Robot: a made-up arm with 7 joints.
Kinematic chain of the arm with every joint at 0, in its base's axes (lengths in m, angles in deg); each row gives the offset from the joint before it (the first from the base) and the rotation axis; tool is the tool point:
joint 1: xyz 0 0 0 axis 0 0.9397 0.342
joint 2: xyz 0 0 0 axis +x
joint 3: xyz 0 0 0 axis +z
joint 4: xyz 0.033 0 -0.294 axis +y
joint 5: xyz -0.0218 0 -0.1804 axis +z
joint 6: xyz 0 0 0 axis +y
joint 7: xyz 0 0 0 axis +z
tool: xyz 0 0 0
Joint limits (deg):
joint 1: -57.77..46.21
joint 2: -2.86..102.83
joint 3: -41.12..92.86
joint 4: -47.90..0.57
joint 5: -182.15..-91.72
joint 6: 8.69..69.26
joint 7: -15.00..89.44
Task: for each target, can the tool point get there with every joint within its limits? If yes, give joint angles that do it. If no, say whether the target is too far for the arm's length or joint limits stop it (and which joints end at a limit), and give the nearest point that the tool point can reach.
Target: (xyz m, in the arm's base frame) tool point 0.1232 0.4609 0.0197
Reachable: yes | joints -28.80 84.32 33.64 -11.99 -137.70 44.14 57.91
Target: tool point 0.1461 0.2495 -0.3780
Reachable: yes | joints -17.04 30.46 61.10 -3.39 -103.96 27.48 35.37
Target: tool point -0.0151 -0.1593 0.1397
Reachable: no: joint limits stop it (at a limit: joint 1, joint 2, joint 3, joint 4) | nearest point 0.3643 -0.2119 -0.1773 | short by 0.497 m
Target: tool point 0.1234 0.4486 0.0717
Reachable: yes | joints -21.23 84.84 42.41 -33.20 -152.14 47.97 15.17
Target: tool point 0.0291 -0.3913 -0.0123
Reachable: no: joint limits stop it (at a limit: joint 1, joint 2, joint 3, joint 4) | nearest point 0.3643 -0.2119 -0.1773 | short by 0.414 m
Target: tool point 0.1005 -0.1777 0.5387
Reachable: no: too far | nearest point 0.0724 0.3673 0.2624 | short by 0.612 m
